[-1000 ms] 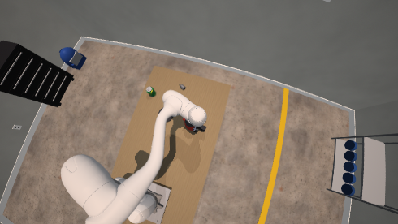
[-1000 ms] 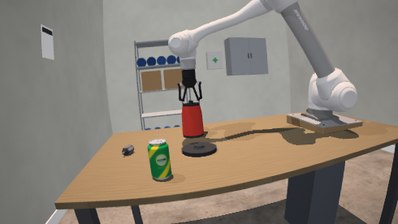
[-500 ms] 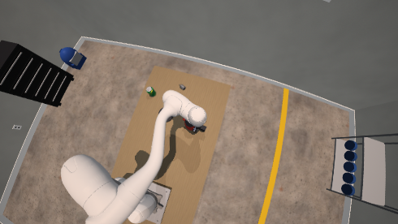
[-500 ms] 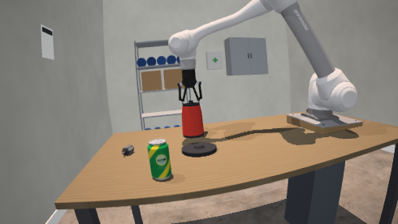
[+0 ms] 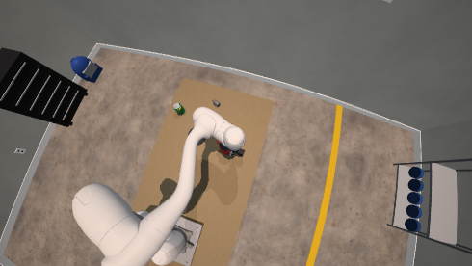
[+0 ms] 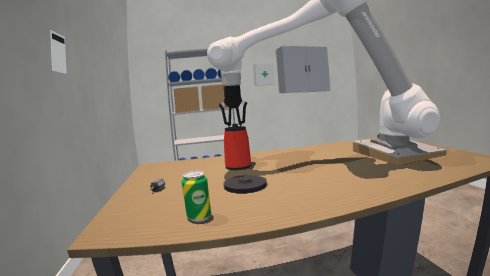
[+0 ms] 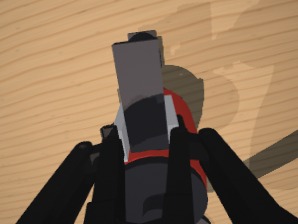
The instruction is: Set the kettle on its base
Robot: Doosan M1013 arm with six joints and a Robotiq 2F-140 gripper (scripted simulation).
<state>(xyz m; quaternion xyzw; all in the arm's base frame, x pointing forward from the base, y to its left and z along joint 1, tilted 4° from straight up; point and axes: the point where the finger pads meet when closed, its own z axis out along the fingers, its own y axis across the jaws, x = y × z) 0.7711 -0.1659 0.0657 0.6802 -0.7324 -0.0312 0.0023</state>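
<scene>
Right now the red kettle is 3 cm to the left of my hand and 5 cm below it. Round my hand: yellow can 16 cm ahead, 55 cm to the left, 9 cm below; small dark object 33 cm ahead, 30 cm to the left, 13 cm below; round black base 1 cm ahead, 33 cm to the left, 14 cm below.
</scene>
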